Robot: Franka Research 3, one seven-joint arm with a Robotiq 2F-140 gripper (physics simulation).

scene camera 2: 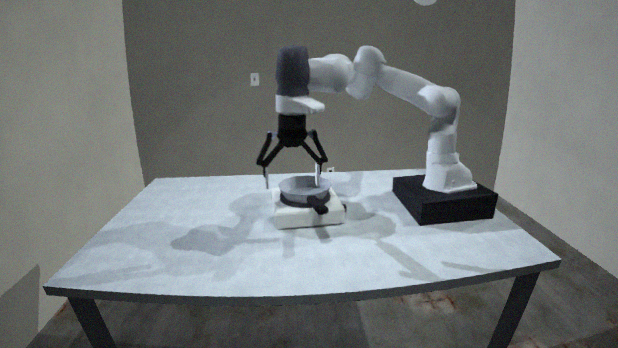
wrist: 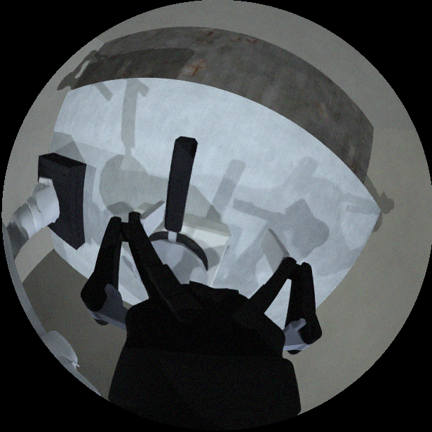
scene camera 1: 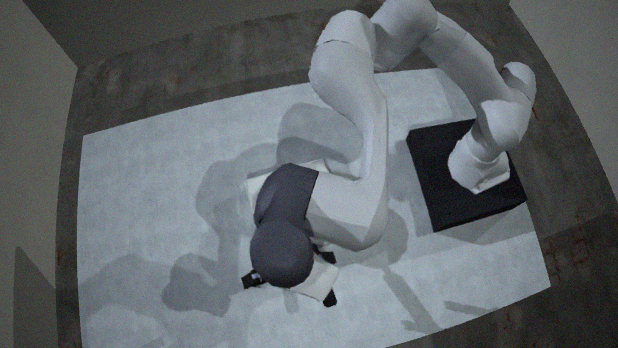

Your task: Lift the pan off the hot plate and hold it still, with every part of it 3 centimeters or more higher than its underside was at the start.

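The grey round pan (scene camera 2: 306,189) (wrist: 175,257) rests on the cream hot plate (scene camera 2: 310,219) (wrist: 219,239) (scene camera 1: 253,189), over its dark burner. Its black handle (scene camera 2: 317,205) (wrist: 181,185) points toward the table's front edge; in scene camera 1 the handle's end (scene camera 1: 330,299) shows, while the arm hides the pan's bowl. My gripper (scene camera 2: 292,186) (wrist: 215,224) is open and empty, pointing down above the pan. One finger overlaps the bowl in scene camera 2, the other is left of it. In the wrist view the handle appears between the fingers, nearer the left one; contact cannot be told.
The arm's black base block (scene camera 1: 425,175) (scene camera 2: 457,212) (wrist: 72,200) stands on the right of the white table (scene camera 1: 150,160) (scene camera 2: 150,270) (wrist: 210,110). A small dark knob (scene camera 2: 344,207) sticks out from the hot plate's right side.
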